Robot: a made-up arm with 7 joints.
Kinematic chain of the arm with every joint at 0, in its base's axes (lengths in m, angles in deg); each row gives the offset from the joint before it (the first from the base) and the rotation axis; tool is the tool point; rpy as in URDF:
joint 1: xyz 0 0 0.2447 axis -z
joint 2: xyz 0 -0.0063 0.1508 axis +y
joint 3: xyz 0 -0.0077 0.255 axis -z
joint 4: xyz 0 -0.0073 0.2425 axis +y
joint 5: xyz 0 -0.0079 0.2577 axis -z
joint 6: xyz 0 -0.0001 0.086 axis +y
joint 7: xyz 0 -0.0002 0.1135 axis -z
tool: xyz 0 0 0 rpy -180 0 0
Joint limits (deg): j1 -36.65..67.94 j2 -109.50..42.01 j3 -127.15..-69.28 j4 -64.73..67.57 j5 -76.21..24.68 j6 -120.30..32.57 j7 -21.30..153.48
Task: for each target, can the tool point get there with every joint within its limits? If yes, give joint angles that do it. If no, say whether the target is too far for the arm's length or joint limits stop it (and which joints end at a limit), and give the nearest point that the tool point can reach.
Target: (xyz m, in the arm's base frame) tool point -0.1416 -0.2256 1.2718
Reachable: yes | joints 22.88 -6.03 -93.87 -31.09 -40.40 -13.55 19.63
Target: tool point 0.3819 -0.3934 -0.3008
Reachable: no: joint limits stop it (at a limit: joint 1, joint 2, joint 3, joint 4, joint 5) | nearest point -0.1709 -0.5713 0.0541 | short by 0.681 m
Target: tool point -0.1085 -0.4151 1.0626
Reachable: yes | joints 57.80 16.41 -90.88 -40.24 -40.99 -78.65 71.87
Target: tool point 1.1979 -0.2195 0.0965
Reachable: no: too far | nearest point 0.6970 -0.1277 0.6565 | short by 0.757 m
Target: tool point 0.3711 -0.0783 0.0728
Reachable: no: joint limits stop it (at a limit: joint 2, joint 3, joint 4) | nearest point 0.5793 -0.1222 0.6343 | short by 0.600 m
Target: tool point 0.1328 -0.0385 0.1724
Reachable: no: joint limits stop it (at a limit: joint 1, joint 2, joint 3, joint 4, joint 6) | nearest point -0.2024 -0.5066 0.0991 | short by 0.580 m
